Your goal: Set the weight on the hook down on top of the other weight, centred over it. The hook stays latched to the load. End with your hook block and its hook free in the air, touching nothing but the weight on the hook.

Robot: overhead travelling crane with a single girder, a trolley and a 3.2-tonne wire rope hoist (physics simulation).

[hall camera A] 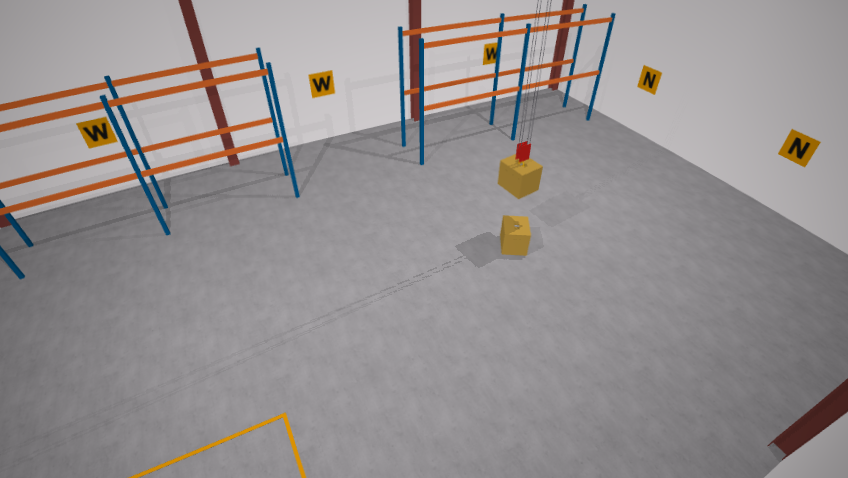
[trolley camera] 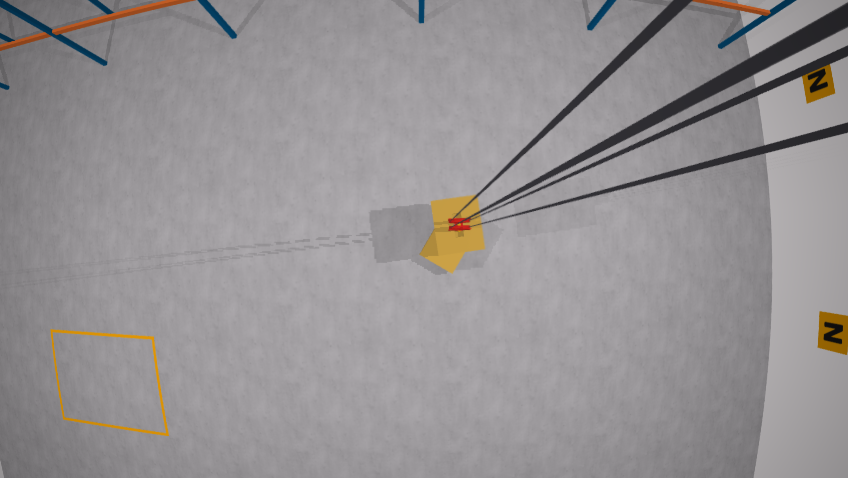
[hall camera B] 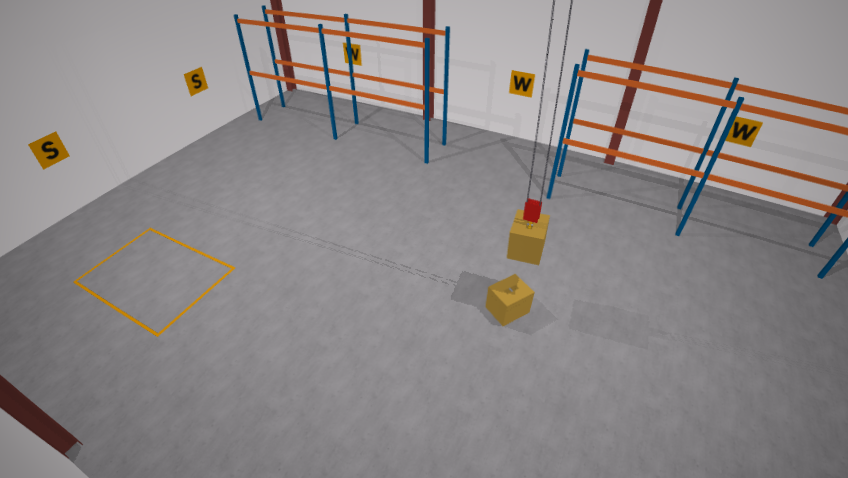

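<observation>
My red hook block (hall camera A: pixel 523 152) (hall camera B: pixel 532 210) (trolley camera: pixel 459 224) hangs on its ropes, with the hook latched to the yellow weight on the hook (hall camera A: pixel 519 181) (hall camera B: pixel 527 246) (trolley camera: pixel 445 210). This weight hangs in the air, roughly level, with a gap below it. The other yellow weight (hall camera A: pixel 515 244) (hall camera B: pixel 504 311) (trolley camera: pixel 451 263) stands on the floor below, turned at an angle to the hanging one. In the trolley view the hanging weight hides most of it; a corner shows past the lower left edge. Part of its top with the lifting eye lies in shadow in both hall views.
Two blue and orange racks stand along the W wall, one with a front post (hall camera A: pixel 421 100) (hall camera B: pixel 709 166) and the other with an orange beam (hall camera A: pixel 190 88) or blue post (hall camera B: pixel 426 100). A yellow-orange outlined rectangle (hall camera A: pixel 207 445) (hall camera B: pixel 192 249) (trolley camera: pixel 102 334) is marked on the floor.
</observation>
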